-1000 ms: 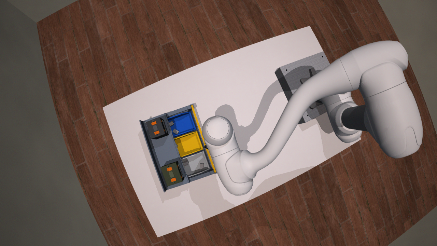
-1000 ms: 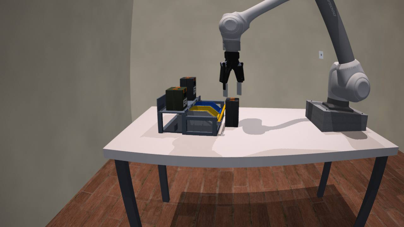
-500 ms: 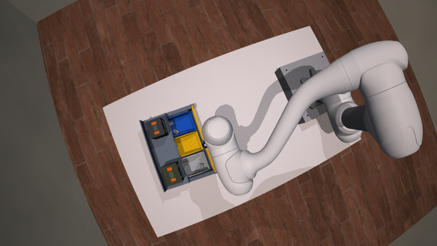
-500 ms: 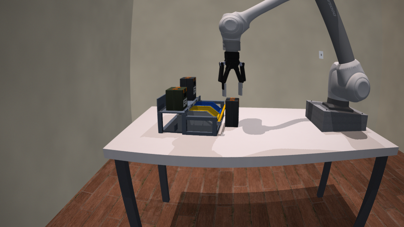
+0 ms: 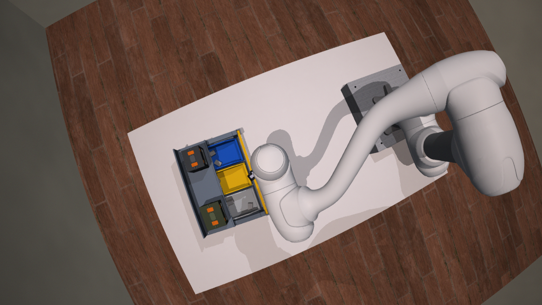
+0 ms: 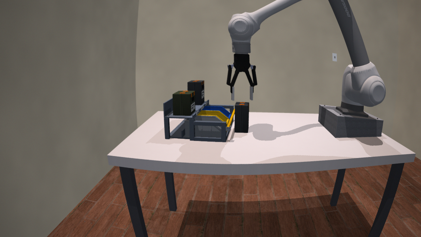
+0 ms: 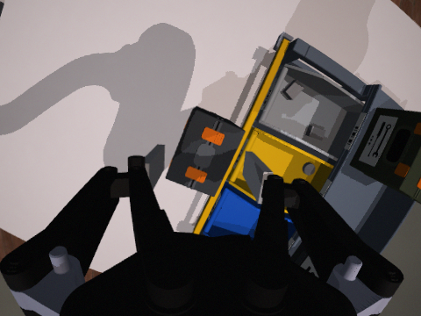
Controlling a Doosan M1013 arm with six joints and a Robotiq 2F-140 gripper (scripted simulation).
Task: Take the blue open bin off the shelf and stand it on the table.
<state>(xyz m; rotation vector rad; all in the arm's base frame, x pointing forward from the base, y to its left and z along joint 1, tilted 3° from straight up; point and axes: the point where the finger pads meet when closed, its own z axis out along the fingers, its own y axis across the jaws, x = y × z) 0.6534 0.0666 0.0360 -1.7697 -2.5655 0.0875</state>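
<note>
Right now my hand is 11 cm above the black box. Round my hand: yellow bar: 11 cm below, 5 cm ahead; then blue open bin: 16 cm ahead, 13 cm below, 10 cm to the right; then yellow bin: 15 cm ahead, 13 cm below, 1 cm to the left.
</note>
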